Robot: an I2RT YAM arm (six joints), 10 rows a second.
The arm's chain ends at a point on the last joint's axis. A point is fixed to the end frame.
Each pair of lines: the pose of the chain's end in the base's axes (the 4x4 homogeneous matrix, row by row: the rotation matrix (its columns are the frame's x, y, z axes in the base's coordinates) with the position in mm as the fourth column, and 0 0 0 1 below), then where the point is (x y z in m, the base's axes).
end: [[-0.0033 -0.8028 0.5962 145.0], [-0.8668 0.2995 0.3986 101.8], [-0.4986 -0.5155 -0.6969 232.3], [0 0 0 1]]
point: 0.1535 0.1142 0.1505
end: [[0.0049 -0.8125 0.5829 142.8], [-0.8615 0.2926 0.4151 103.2], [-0.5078 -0.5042 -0.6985 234.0], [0 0 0 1]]
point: 0.1503 0.1166 0.1523
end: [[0.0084 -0.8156 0.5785 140.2], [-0.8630 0.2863 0.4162 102.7], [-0.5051 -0.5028 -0.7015 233.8], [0 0 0 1]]
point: 0.1474 0.1159 0.1520
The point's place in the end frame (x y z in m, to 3 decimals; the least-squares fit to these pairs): 0.030 0.039 0.067
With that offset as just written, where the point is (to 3 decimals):
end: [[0.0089 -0.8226 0.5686 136.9], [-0.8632 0.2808 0.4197 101.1], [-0.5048 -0.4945 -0.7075 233.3], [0 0 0 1]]
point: 0.143 0.114 0.151
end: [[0.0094 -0.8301 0.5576 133.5], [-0.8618 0.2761 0.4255 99.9], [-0.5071 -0.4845 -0.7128 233.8], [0 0 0 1]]
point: 0.139 0.113 0.152
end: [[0.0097 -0.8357 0.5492 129.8], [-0.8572 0.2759 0.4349 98.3], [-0.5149 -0.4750 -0.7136 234.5], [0 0 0 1]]
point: 0.134 0.112 0.153
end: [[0.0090 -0.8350 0.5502 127.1], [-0.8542 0.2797 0.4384 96.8], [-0.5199 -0.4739 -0.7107 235.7], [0 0 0 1]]
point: 0.132 0.111 0.154
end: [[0.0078 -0.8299 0.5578 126.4], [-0.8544 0.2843 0.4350 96.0], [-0.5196 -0.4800 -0.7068 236.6], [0 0 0 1]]
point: 0.132 0.111 0.155
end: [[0.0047 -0.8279 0.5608 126.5], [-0.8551 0.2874 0.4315 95.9], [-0.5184 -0.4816 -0.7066 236.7], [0 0 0 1]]
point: 0.132 0.110 0.155
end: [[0.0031 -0.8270 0.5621 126.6], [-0.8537 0.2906 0.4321 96.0], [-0.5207 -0.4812 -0.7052 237.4], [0 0 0 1]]
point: 0.132 0.111 0.156
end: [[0.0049 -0.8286 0.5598 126.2], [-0.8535 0.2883 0.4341 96.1], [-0.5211 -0.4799 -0.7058 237.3], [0 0 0 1]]
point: 0.132 0.111 0.156
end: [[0.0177 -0.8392 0.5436 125.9], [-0.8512 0.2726 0.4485 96.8], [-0.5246 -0.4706 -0.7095 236.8], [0 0 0 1]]
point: 0.130 0.112 0.155
